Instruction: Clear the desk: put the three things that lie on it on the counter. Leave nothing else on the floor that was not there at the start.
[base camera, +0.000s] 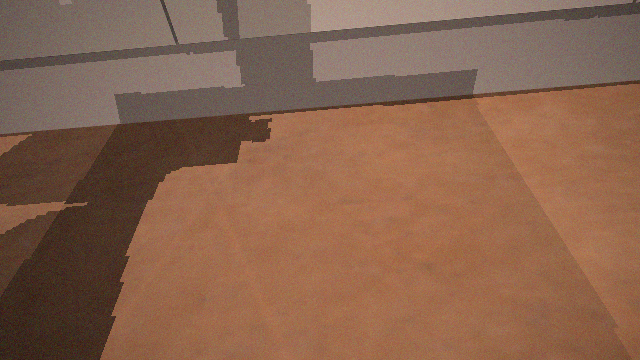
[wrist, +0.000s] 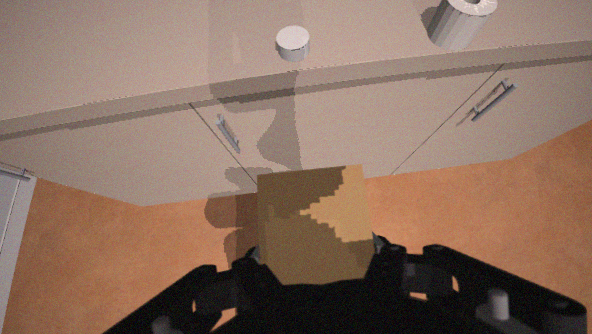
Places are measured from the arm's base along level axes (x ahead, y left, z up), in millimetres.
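Pixels of known places: gripper, fingertip midpoint: (wrist: 316, 248).
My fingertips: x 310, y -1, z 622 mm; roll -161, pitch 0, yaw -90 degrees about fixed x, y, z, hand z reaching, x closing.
Note:
For each thing: its top centre in the pictures, then the offset to it from my fingertips. "pt": a spot on its surface instead. Level surfaces: height alone.
- tan block, middle of its top: (wrist: 319, 248) dx +0, dy +0, dz +47 mm
- counter, its level: dz -108 mm
- short white cylinder, middle of its top: (wrist: 292, 37) dx +300, dy +0, dz -84 mm
- taller grey-white cylinder, surface spot: (wrist: 459, 25) pt dx +272, dy -236, dz -66 mm
- orange-brown floor, its level: dz -1018 mm
My gripper (wrist: 316, 248) is shut on a tan block (wrist: 315, 225), low in the middle of the wrist view. The block's sides touch both fingertips, and part of it lies in shadow. Block and gripper are in front of the counter's cabinet face, over the floor in this view. The counter (wrist: 125, 55) has a pale top across the upper part of the wrist view. A short white cylinder (wrist: 293, 42) stands on it near the front edge. A taller grey-white cylinder (wrist: 459, 25) with a hole in its top stands on it farther right, partly cut off. The desk does not show.
The cabinet front (base camera: 400, 55) (wrist: 350, 125) runs across both views, with metal handles (wrist: 228, 134) (wrist: 494, 102) at the left and right in the wrist view. A white-framed panel (wrist: 17, 220) stands at the left edge. The orange-brown floor (base camera: 350, 225) shows below, with dark shadows at the left.

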